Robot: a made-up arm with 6 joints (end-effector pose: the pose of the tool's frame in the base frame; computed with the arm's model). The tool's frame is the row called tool. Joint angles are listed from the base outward.
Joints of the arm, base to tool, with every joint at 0 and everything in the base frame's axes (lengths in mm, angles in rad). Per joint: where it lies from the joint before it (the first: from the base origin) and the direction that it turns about. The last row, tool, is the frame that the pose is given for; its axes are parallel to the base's.
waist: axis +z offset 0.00 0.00 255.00
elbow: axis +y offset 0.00 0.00 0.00
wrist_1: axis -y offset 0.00 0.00 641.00
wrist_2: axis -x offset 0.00 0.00 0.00
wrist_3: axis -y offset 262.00 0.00 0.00
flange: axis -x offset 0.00 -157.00 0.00
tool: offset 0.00 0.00 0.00
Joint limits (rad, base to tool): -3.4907..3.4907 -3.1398..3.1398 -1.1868..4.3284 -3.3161..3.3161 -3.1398..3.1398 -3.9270..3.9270
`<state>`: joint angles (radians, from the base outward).
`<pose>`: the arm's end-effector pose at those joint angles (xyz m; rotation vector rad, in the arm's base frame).
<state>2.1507 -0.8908 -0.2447 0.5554 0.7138 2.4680</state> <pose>0.2974 -0.2105 0.8819 -0.4731 -1.9393 -0.6788</pose>
Working (the frame after each row of the table, in the pose's form):
after waist: 0.0000 0.0000 0.2550 0.0000 0.0000 2.1507
after elbow: 0.0000 0.0000 0.2550 0.9461 -0.5113 1.9818
after wrist_1: 0.2731 -0.4169 0.6581 0.6903 -0.3730 2.0620
after wrist_2: 0.2731 -0.4169 0.6581 0.3491 -0.9002 1.8321
after wrist_3: 0.1585 -0.2419 0.8158 1.0418 -1.3707 1.7177
after flange: 0.2974 -0.2105 0.8819 -0.4731 -1.9393 -0.6788

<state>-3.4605 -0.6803 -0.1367 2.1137 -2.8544 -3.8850</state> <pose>0.2105 -0.1549 1.0039 2.9340 -0.0334 -0.5705</pose>
Working (the frame after each row of the table, in the pose's form):
after waist: 0.0000 0.0000 0.2550 0.0000 0.0000 2.8227
after elbow: 0.0000 0.0000 0.2550 0.9465 -0.1522 2.6745
after wrist_1: 0.3829 -0.1264 0.7533 0.7603 -0.1223 2.7279
after wrist_2: 0.3829 -0.1264 0.7533 -0.0076 -2.2473 1.1392
after wrist_3: 0.1699 -0.0561 0.8888 -0.8874 0.3774 0.1222
after flange: 0.2105 -0.1549 1.0039 2.9340 -0.0334 -0.5705

